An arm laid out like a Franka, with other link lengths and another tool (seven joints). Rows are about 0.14 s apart.
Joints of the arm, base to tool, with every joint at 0 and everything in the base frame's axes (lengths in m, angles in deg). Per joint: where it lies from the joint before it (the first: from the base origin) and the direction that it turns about. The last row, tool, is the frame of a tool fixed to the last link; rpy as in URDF.
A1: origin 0 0 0.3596 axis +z
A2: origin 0 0 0 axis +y
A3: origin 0 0 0.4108 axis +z
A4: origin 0.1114 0 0 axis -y
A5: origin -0.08 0 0.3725 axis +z
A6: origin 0 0 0 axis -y
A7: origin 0.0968 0 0 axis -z
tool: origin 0.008 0.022 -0.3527 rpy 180 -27.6 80.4
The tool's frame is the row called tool.
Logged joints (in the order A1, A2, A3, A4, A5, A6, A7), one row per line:
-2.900 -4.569 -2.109 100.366 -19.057 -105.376 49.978
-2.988 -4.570 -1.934 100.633 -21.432 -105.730 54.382
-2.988 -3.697 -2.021 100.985 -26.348 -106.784 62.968
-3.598 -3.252 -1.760 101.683 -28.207 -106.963 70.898
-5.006 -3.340 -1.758 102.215 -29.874 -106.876 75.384
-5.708 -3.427 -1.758 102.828 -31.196 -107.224 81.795
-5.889 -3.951 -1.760 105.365 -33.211 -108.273 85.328
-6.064 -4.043 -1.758 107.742 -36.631 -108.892 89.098
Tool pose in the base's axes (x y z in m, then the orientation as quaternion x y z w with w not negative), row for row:
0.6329 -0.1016 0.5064 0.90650 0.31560 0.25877 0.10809
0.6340 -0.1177 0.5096 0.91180 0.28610 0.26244 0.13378
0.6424 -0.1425 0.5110 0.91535 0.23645 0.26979 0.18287
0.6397 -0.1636 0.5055 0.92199 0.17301 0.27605 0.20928
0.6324 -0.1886 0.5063 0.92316 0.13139 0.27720 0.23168
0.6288 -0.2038 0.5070 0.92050 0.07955 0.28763 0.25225
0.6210 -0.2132 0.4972 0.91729 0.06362 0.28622 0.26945
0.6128 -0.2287 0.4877 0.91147 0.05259 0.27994 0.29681
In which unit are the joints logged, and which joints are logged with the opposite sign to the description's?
The joints are logged in degrees. Opposite sign: A3, A4, A6.
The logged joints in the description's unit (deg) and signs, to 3 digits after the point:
-2.900 -4.569 2.109 -100.366 -19.057 105.376 49.978
-2.988 -4.570 1.934 -100.633 -21.432 105.730 54.382
-2.988 -3.697 2.021 -100.985 -26.348 106.784 62.968
-3.598 -3.252 1.760 -101.683 -28.207 106.963 70.898
-5.006 -3.340 1.758 -102.215 -29.874 106.876 75.384
-5.708 -3.427 1.758 -102.828 -31.196 107.224 81.795
-5.889 -3.951 1.760 -105.365 -33.211 108.273 85.328
-6.064 -4.043 1.758 -107.742 -36.631 108.892 89.098

